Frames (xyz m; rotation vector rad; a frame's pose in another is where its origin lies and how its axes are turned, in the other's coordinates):
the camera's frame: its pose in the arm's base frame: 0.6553 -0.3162 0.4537 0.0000 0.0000 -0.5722
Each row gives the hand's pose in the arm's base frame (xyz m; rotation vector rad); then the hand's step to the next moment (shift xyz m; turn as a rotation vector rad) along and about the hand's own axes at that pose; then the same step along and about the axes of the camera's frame.
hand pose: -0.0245 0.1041 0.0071 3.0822 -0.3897 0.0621
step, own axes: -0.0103 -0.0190 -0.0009 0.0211 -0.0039 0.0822
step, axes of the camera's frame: -0.0158 0.0148 -0.0001 0.0230 0.0092 -0.0813
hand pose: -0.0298 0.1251 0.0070 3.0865 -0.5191 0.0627
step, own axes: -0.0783 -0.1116 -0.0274 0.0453 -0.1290 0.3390
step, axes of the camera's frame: -0.1035 0.0898 0.0237 0.0274 0.1379 -0.3374
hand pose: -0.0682 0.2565 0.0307 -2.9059 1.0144 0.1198
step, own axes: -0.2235 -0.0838 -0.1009 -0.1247 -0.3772 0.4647
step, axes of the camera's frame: -0.2039 0.1009 0.1240 -0.1273 0.4065 -0.4386
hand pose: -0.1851 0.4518 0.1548 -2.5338 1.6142 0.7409
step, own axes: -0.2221 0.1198 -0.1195 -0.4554 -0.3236 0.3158
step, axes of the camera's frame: -0.1672 0.0091 0.2235 -0.3296 0.5275 -0.1578
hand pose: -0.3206 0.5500 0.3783 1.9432 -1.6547 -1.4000
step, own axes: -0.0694 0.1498 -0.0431 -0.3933 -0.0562 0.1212
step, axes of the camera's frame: -0.0433 -0.0367 0.1609 -0.2350 0.3286 0.0965
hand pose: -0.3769 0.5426 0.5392 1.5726 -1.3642 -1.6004
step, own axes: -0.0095 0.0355 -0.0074 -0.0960 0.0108 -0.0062
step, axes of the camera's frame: 0.0027 -0.0063 0.0369 -0.0243 0.0782 0.0516
